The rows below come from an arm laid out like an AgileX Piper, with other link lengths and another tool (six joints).
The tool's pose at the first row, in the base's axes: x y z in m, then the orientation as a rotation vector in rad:
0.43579 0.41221 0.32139 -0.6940 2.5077 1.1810
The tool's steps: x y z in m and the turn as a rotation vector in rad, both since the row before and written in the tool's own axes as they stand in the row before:
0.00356 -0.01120 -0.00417 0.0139 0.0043 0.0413
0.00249 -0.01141 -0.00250 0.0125 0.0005 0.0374
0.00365 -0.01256 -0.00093 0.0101 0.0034 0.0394
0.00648 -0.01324 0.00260 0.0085 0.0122 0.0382
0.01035 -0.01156 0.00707 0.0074 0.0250 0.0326
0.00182 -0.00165 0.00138 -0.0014 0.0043 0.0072
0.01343 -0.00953 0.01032 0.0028 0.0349 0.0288
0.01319 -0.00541 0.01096 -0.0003 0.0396 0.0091
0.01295 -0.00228 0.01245 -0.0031 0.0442 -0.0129
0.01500 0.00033 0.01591 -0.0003 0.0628 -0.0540
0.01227 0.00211 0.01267 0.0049 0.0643 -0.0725
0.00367 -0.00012 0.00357 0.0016 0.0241 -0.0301
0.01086 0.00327 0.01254 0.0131 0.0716 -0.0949
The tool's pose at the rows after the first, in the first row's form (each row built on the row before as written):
0.43856 0.40173 0.31522 -0.6449 2.5429 1.1760
0.44195 0.39257 0.30834 -0.5973 2.5713 1.1712
0.44450 0.38347 0.29925 -0.5493 2.6016 1.1698
0.44449 0.37581 0.28639 -0.5088 2.6372 1.1700
0.43990 0.37154 0.27053 -0.4840 2.6797 1.1703
0.43885 0.37110 0.26795 -0.4780 2.6866 1.1745
0.42998 0.36965 0.25072 -0.4652 2.7331 1.1806
0.41926 0.37111 0.23636 -0.4818 2.7713 1.1865
0.40721 0.37532 0.22351 -0.5318 2.7991 1.1920
0.39166 0.38243 0.20987 -0.6517 2.8164 1.1858
0.37784 0.38793 0.20016 0.7922 -2.7973 -1.1573
0.37399 0.38853 0.19684 0.8454 -2.7768 -1.1420
0.36044 0.39321 0.18788 1.0086 -2.7163 -1.0845

